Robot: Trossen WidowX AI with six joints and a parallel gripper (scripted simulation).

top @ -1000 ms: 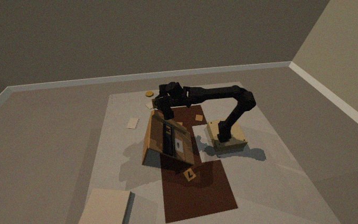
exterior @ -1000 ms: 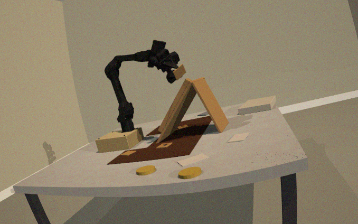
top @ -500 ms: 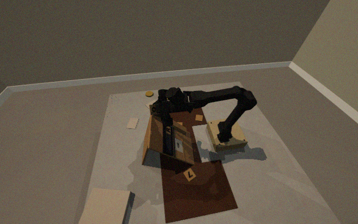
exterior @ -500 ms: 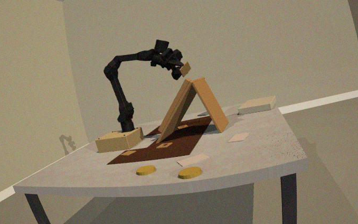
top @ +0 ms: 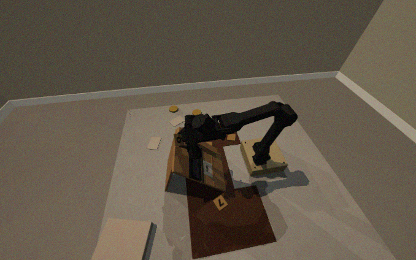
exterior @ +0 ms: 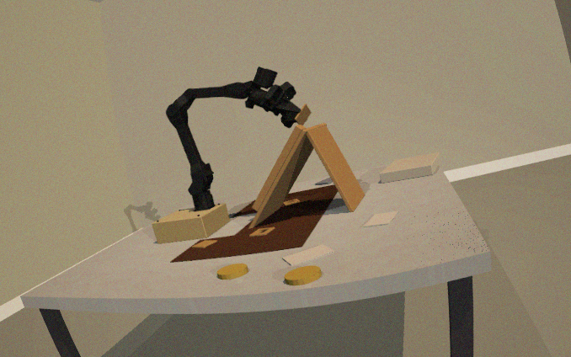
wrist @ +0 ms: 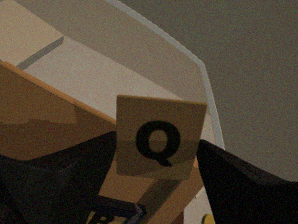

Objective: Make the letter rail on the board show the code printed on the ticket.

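The white ticket lies 12 cm behind my gripper tip, 6 cm to the left of it and 19 cm below it. From my gripper tip the other things lie so: flat beige box: 32 cm ahead, 35 cm to the left, 28 cm below; brown mat: 22 cm behind, 3 cm to the left, 30 cm below.
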